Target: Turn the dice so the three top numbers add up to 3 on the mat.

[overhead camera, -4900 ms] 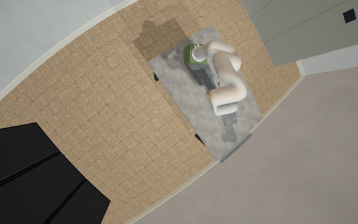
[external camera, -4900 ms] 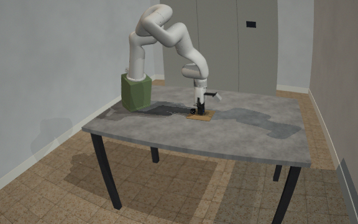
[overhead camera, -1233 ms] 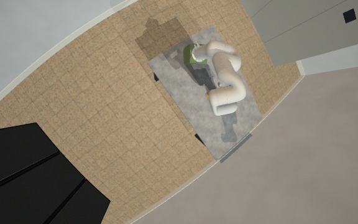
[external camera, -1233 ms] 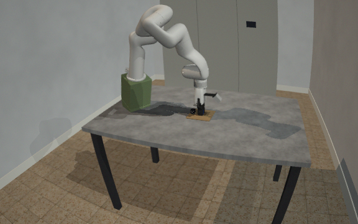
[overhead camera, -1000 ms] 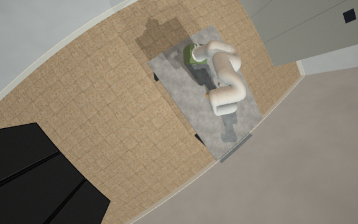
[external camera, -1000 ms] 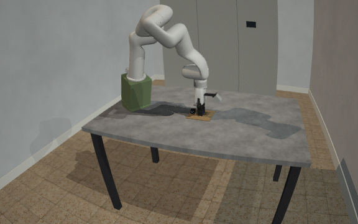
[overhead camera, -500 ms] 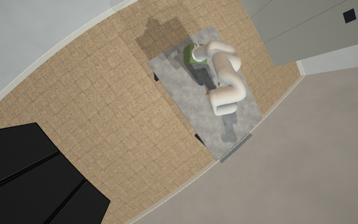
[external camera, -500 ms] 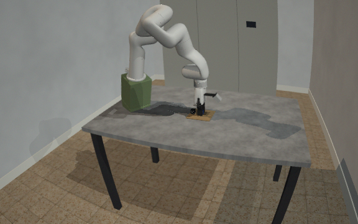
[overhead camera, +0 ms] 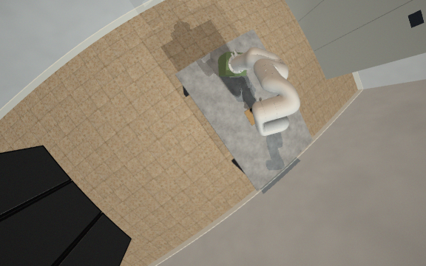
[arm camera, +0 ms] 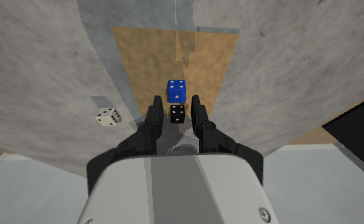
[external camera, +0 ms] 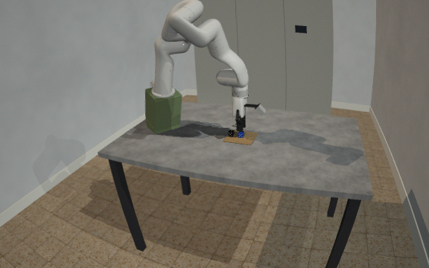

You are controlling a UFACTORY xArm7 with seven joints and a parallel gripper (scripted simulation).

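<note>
Right now my hand is 5 cm above the blue die. Also, from my hand: tan mat 6 cm below; then white die 6 cm behind, 12 cm to the left, 5 cm below; then black die 5 cm behind, 5 cm below.
</note>
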